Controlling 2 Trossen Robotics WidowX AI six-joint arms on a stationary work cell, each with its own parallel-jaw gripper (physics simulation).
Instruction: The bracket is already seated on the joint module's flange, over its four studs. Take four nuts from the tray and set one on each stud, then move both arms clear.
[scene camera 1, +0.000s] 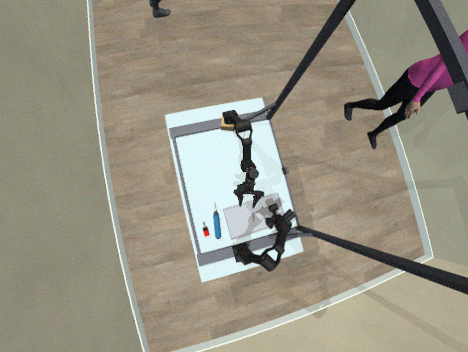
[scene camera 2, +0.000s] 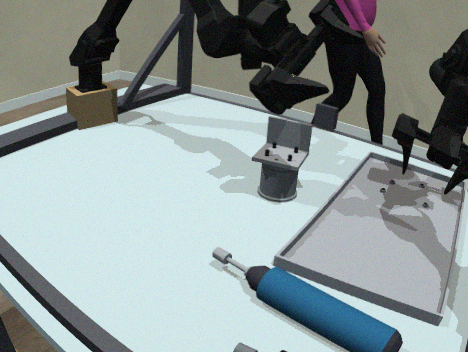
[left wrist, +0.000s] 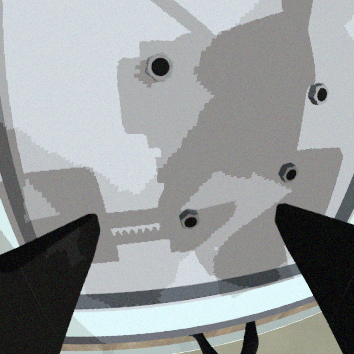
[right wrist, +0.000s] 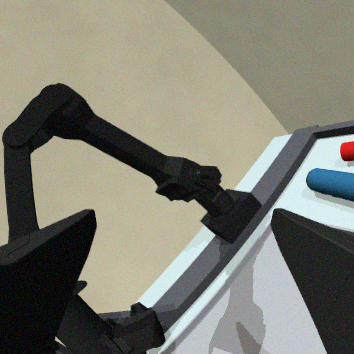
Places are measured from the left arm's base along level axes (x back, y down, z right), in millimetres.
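Pixels of known places: left gripper, fingertip midpoint: (scene camera 1: 273, 213) (scene camera 2: 424, 183) (left wrist: 188, 218); right gripper, fingertip midpoint: (scene camera 1: 246, 207) (scene camera 2: 346, 63) (right wrist: 184, 218); left arm's base at its link origin: (scene camera 1: 241, 253) (right wrist: 222, 207); right arm's base at its link origin: (scene camera 1: 228, 119) (scene camera 2: 90, 87).
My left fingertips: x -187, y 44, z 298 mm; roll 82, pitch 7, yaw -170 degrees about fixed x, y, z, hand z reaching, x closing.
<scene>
For each thing: its middle in the pictures, then the offset to it from my left fingertips. "*": a spot on its surface instead.
- grey bracket at the middle of its body: (scene camera 2: 282, 143) dx -214, dy -65, dz -180 mm
- dark joint module at the middle of its body: (scene camera 2: 279, 171) dx -214, dy -20, dz -180 mm
- grey tray at the middle of its body: (scene camera 2: 397, 214) (right wrist: 239, 349) (scene camera 1: 255, 215) dx -21, dy +9, dz -134 mm
- nut at a spot on its surface: (left wrist: 189, 219) * dx -3, dy +7, dz +6 mm
- blue driver at the middle of its body: (scene camera 2: 299, 301) (scene camera 1: 216, 221) dx -61, dy -3, dz -406 mm
- red-handled tool at the middle of its body: (scene camera 1: 205, 228) dx -29, dy +0, dz -494 mm
- wooden block at the middle of its body: (scene camera 2: 90, 104) (scene camera 1: 228, 122) dx -724, dy -24, dz -156 mm
The grey bracket (scene camera 2: 289, 134) sits on the dark joint module (scene camera 2: 279, 181), with black studs (scene camera 2: 267, 152) (scene camera 2: 274, 145) (scene camera 2: 296, 149) (scene camera 2: 290, 158) standing through its bare flat plate. Four nuts (scene camera 2: 383, 190) (scene camera 2: 392, 182) (scene camera 2: 422, 185) (scene camera 2: 425, 205) lie apart in the grey tray (scene camera 2: 357, 292). My left gripper (scene camera 1: 271, 215) (scene camera 2: 425, 182) (left wrist: 188, 218) is open and empty above the tray's far end; in the left wrist view one nut (left wrist: 189, 219) shows between its fingertips. My right gripper (scene camera 1: 248, 205) (scene camera 2: 345, 65) (right wrist: 184, 218) is open and empty, raised above and behind the bracket in scene camera 2.
A blue driver (scene camera 1: 217, 225) (scene camera 2: 325, 310) (right wrist: 332, 184) lies beside the tray, with a red-handled tool (scene camera 1: 205, 231) (right wrist: 347, 151) beyond it. Dark frame rails border the table. A wooden block (scene camera 2: 92, 107) supports the right arm's base. A person in pink (scene camera 1: 435, 72) stands outside the cell.
</scene>
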